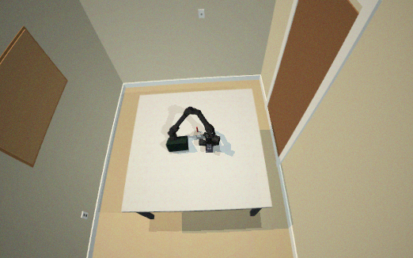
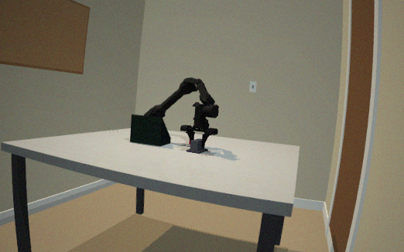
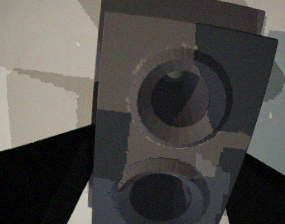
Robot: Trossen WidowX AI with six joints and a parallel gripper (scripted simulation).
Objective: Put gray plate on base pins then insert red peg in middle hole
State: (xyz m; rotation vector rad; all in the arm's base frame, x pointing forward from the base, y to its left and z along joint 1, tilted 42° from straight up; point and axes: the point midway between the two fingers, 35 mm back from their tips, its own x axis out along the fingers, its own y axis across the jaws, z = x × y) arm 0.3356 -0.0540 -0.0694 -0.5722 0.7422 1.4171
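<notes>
Right now my gripper tip is 2 cm above the dark base. Also, from my gripper tip: gray plate: 2 cm above; then red peg: 10 cm behind, 19 cm to the left, 2 cm above.
</notes>
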